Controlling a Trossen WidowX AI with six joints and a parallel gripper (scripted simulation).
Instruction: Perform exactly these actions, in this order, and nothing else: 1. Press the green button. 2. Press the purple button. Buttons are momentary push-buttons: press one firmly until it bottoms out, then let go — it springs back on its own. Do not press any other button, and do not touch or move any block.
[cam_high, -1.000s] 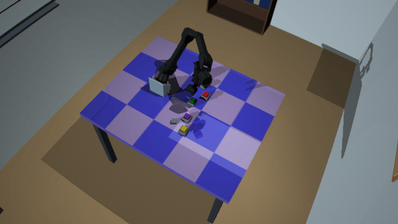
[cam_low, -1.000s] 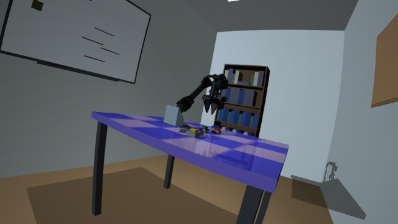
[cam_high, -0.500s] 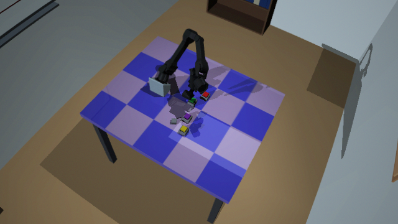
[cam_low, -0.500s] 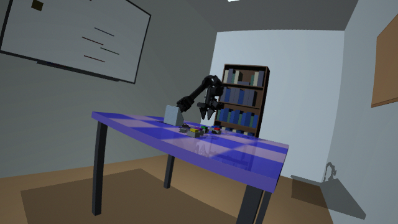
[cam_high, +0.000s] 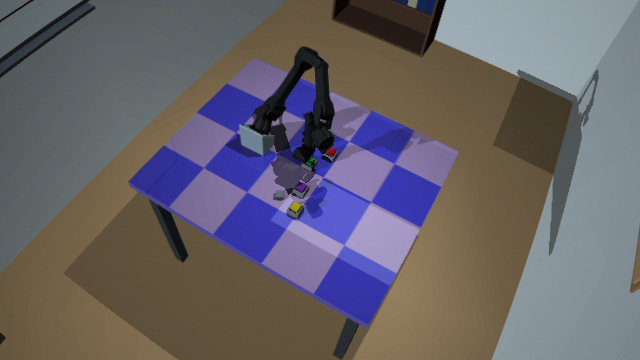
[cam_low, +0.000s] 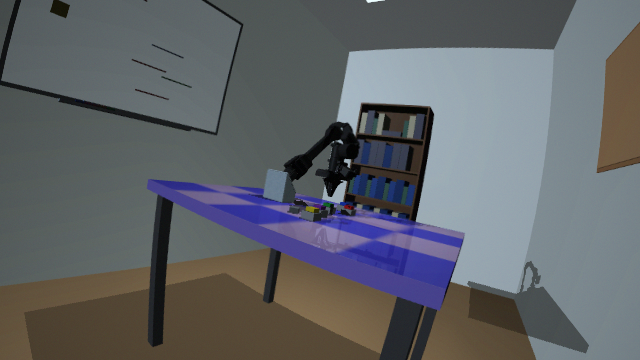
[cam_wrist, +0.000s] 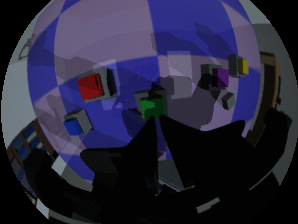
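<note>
Now: gripper tip 30 mm above the green button. From my gripper tip the other things lie so: red button (90 mm to the left, 40 mm ahead, 30 mm below); then small grey block (190 mm to the right, 60 mm below); then purple button (120 mm to the right, 50 mm ahead, 30 mm below).
</note>
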